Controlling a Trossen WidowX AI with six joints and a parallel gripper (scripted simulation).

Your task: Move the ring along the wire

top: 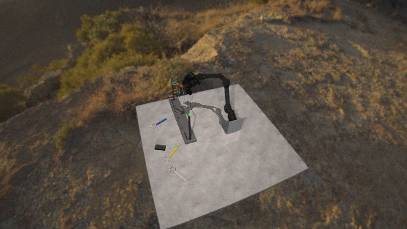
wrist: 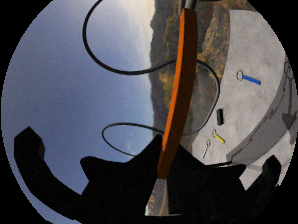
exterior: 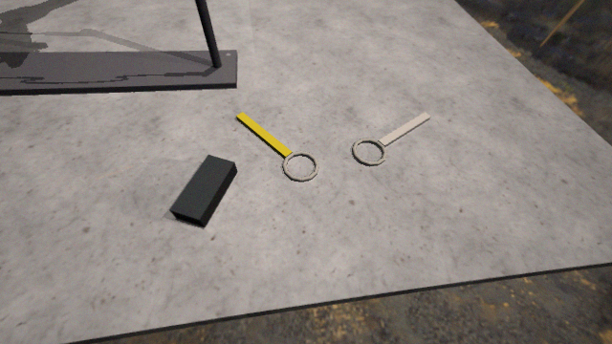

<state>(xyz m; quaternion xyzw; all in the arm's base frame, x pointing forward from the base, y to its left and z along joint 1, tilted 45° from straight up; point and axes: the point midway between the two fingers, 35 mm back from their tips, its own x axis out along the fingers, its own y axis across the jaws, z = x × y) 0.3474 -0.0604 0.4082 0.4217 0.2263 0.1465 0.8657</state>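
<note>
Right now the orange-handled ring is 20 mm ahead of my gripper tip, 90 mm to the right of it and 10 mm below it. Round my gripper tip: black block (310 mm ahead, 320 mm to the left, 340 mm below); blue-handled ring (280 mm ahead, 30 mm to the left, 350 mm below); yellow-handled ring (240 mm ahead, 420 mm to the left, 350 mm below).
</note>
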